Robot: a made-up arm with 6 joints.
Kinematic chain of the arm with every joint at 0, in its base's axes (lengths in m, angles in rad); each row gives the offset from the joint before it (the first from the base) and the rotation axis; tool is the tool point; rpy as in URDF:
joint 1: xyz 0 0 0.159 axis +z
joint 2: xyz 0 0 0 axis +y
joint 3: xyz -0.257 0 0.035 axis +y
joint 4: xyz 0.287 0 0.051 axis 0.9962 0 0.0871
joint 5: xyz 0 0 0 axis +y
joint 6: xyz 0.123 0 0.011 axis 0.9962 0 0.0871
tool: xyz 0 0 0 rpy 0 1.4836 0
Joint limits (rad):
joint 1: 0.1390..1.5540
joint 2: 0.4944..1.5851
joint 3: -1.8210..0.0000
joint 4: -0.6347..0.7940
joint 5: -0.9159..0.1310
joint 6: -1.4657..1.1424
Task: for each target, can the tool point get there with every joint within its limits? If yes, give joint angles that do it. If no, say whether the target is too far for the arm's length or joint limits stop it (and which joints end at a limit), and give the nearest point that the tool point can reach.
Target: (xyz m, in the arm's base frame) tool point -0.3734 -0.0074 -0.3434
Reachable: no: joint limits stop it (at a limit: joint 1, joint 2, joint 3, joint 4, joint 5) | nearest point -0.0099 0.0836 0.0048 | short by 0.512 m
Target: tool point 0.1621 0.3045 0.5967
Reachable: yes | joints 0.9561 1.4204 -1.5370 -0.5020 -0.8127 0.8849
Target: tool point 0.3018 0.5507 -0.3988
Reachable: no: too far | nearest point 0.1355 0.2473 0.0793 | short by 0.590 m
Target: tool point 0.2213 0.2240 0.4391
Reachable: yes | joints 0.7351 1.0771 -0.8768 -0.3023 -0.5016 0.8247
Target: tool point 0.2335 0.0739 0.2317
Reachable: yes | joints 0.2981 0.8434 -0.3235 -0.2453 -0.0665 -0.0374
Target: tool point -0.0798 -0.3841 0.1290
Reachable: no: joint limits stop it (at a limit: joint 1, joint 2, joint 3, joint 4, joint 5) | nearest point 0.1678 -0.0472 0.0580 | short by 0.424 m
